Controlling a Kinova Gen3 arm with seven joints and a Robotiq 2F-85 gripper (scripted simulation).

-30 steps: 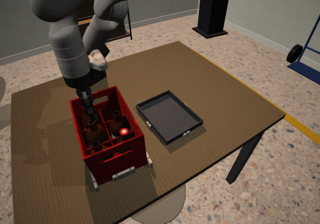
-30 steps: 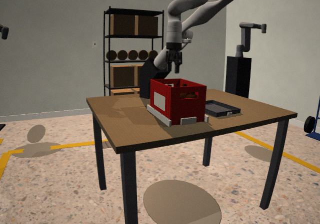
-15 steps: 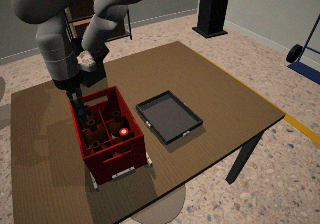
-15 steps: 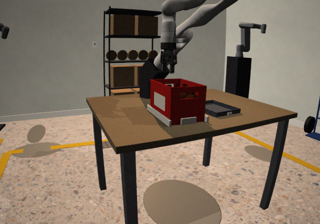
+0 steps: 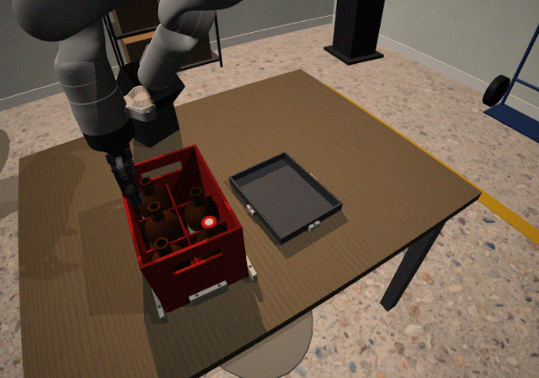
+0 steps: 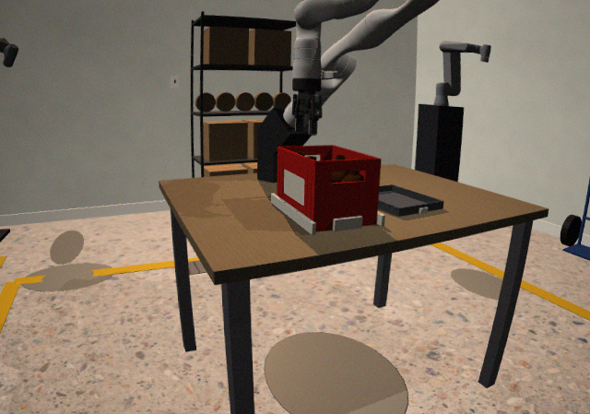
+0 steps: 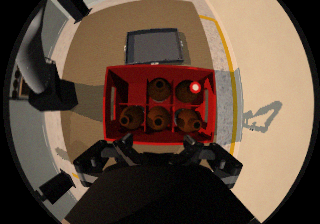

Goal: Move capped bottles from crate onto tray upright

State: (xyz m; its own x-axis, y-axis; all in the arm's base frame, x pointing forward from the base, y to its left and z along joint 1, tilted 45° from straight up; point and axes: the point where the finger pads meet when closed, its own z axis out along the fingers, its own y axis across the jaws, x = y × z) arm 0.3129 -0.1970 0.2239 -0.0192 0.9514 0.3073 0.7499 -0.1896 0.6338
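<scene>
The glass bottle lies 14 cm below my hand, 11 cm to the left of it and 8 cm ahead of it. Round my hand: red crate: 15 cm below, 6 cm to the left; then dark grey tray: 33 cm to the left, 22 cm below, 5 cm behind.
</scene>
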